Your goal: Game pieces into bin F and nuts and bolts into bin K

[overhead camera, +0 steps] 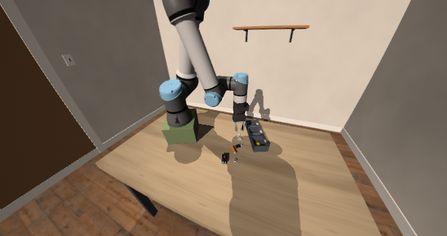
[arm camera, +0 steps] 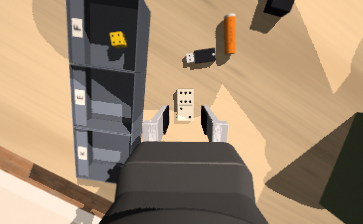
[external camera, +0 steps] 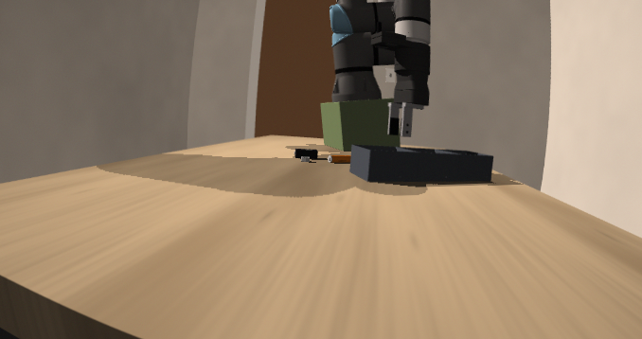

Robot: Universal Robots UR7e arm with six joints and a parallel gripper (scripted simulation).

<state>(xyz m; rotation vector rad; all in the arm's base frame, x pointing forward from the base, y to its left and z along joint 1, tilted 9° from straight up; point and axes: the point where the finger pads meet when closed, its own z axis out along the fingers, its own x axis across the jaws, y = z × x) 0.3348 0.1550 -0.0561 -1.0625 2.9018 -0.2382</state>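
Right now the white domino is 8 cm below my hand. Round my hand: orange battery: 2 cm ahead, 11 cm to the right, 7 cm below; black USB stick: 3 cm ahead, 7 cm to the right, 8 cm below; dark bin row: 9 cm ahead, 6 cm to the left, 6 cm below.
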